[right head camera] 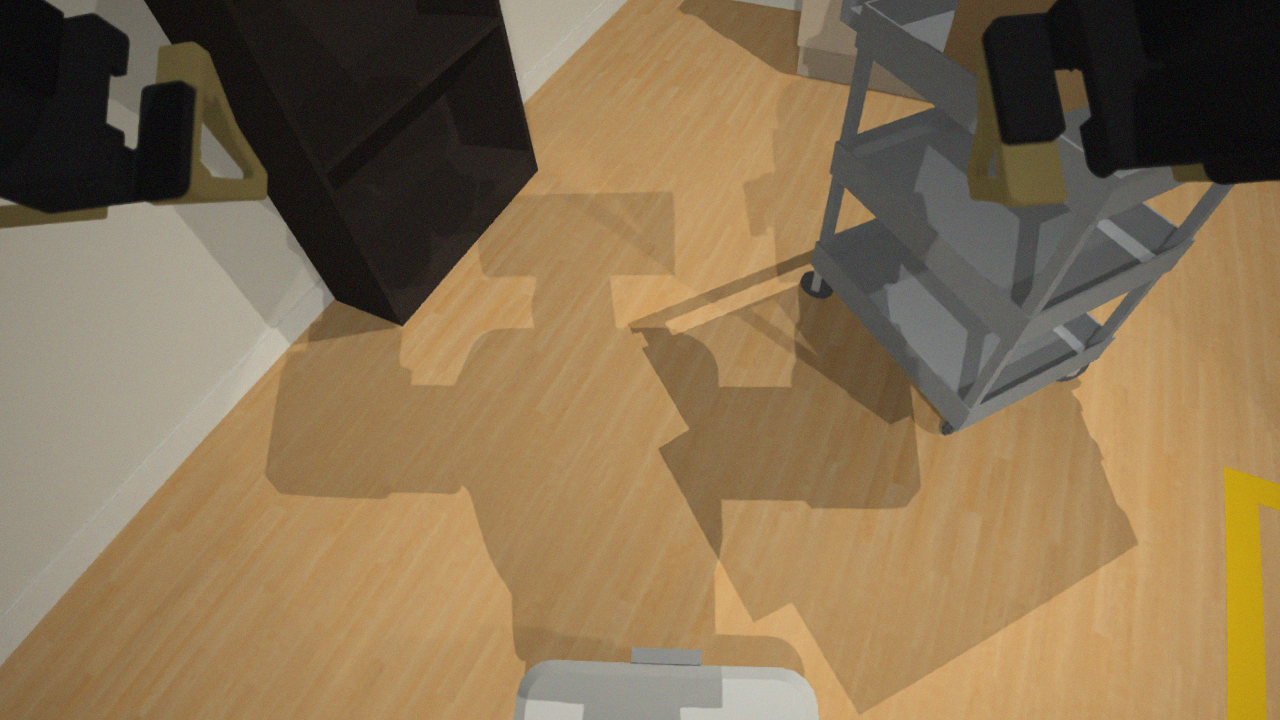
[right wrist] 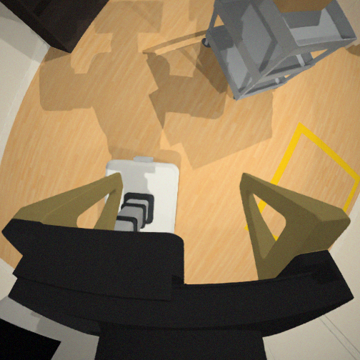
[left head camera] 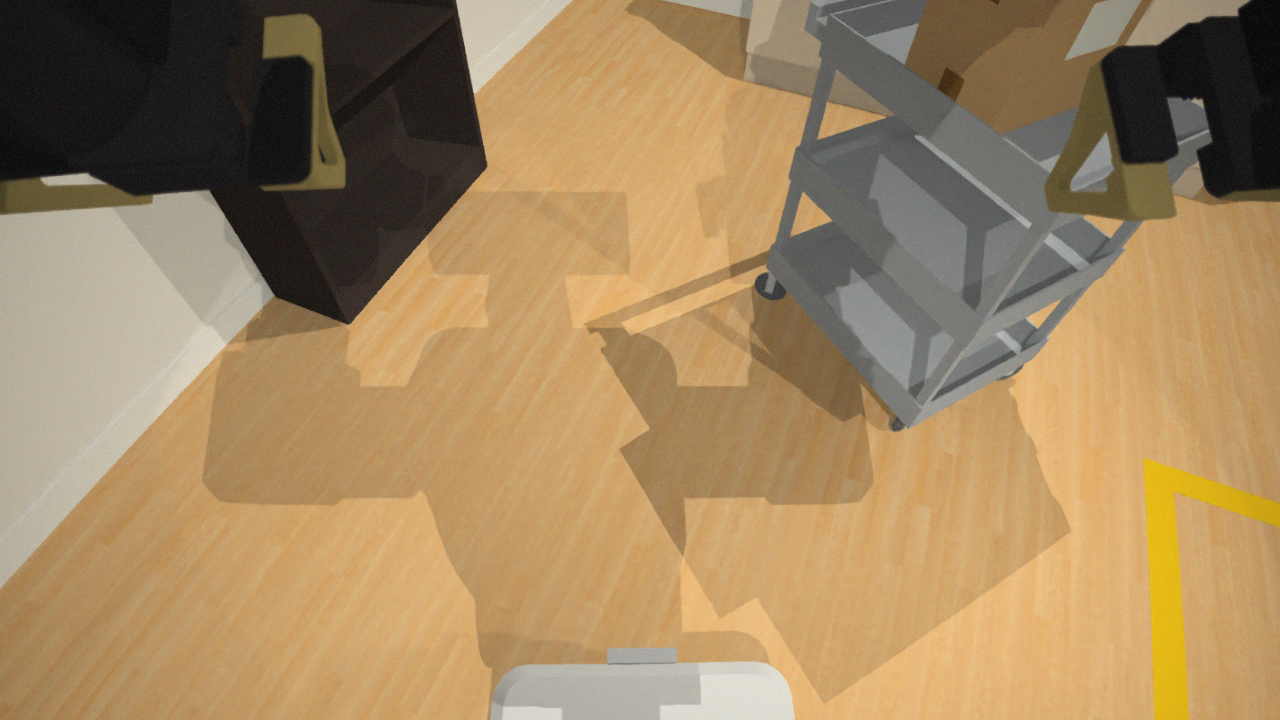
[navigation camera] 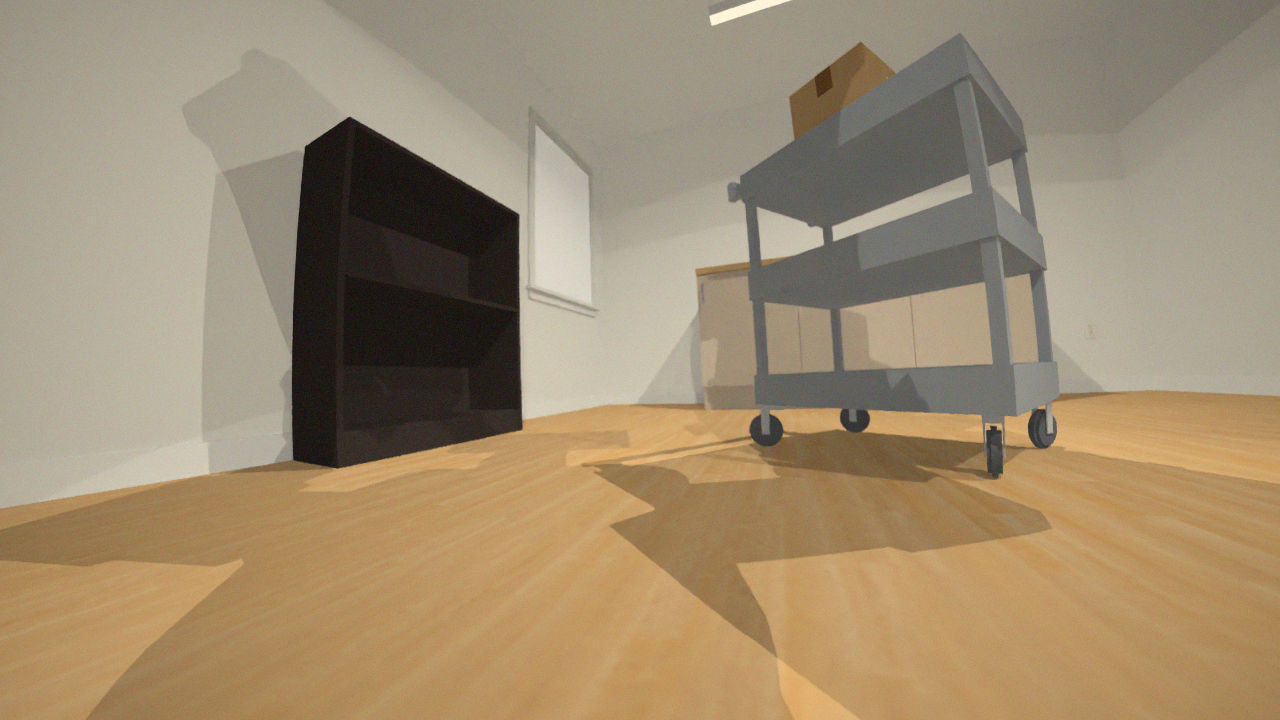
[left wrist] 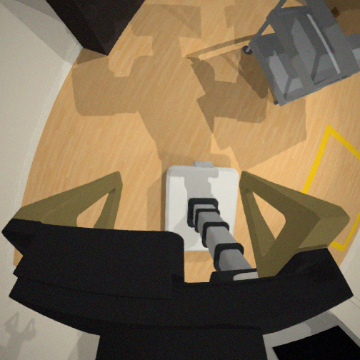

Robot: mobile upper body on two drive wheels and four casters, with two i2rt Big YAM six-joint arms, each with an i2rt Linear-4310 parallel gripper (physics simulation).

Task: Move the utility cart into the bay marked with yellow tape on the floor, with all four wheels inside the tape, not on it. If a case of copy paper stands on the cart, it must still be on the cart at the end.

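Frame: origin at the left arm's base, x right, y ahead, z up, level; metres.
Seen in the pictures: left gripper, fingertip midpoint: (right head camera: 183, 196) (left head camera: 245, 182); right gripper, fingertip midpoint: (right head camera: 1073, 176) (left head camera: 1134, 192).
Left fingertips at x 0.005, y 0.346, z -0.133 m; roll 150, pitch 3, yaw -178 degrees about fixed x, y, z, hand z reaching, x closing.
A point is followed by its place in that frame.
The grey three-shelf utility cart (left head camera: 886, 246) @(x 0.763, y 1.100, z -0.901 m) (right head camera: 930, 241) @(x 0.764, y 1.097, z -0.897 m) (left wrist: 327, 40) (right wrist: 280, 32) (navigation camera: 895, 250) @(x 0.805, y 1.020, z -0.935 m) stands upright on its wheels, ahead at the right, outside the taped bay. A brown carton (left head camera: 1020, 53) @(x 0.849, y 1.103, z -0.456 m) (navigation camera: 832, 102) @(x 0.809, y 1.178, z -0.451 m) sits on its top shelf. Yellow tape (left head camera: 1166, 608) @(x 1.467, y 0.443, z -1.409 m) (right head camera: 1244, 608) @(x 1.487, y 0.491, z -1.409 m) (left wrist: 316, 160) (right wrist: 287, 150) marks the bay, at the right and nearer than the cart; the head camera views cut it off. My left gripper (left wrist: 180, 177) is open and empty, left of the cart. My right gripper (right wrist: 180, 178) is open and empty; it overlaps the cart in the head camera views.
A dark bookcase (left head camera: 295, 232) @(x -0.630, y 1.296, z -1.050 m) (right head camera: 358, 241) @(x -0.607, y 1.296, z -1.061 m) (navigation camera: 317, 304) @(x -0.717, y 1.333, z -0.927 m) stands against the left wall (navigation camera: 241, 268) @(x -0.942, y 1.286, z -0.812 m). A beige cabinet (left head camera: 787, 44) @(x 0.827, y 2.509, z -1.189 m) (navigation camera: 729, 331) @(x 0.853, y 2.499, z -0.920 m) stands behind the cart. My white base (left head camera: 742, 698) @(x 0.395, y 0.259, z -1.150 m) (right head camera: 769, 698) @(x 0.403, y 0.269, z -1.150 m) shows at the bottom. Shadows fall across the wooden floor.
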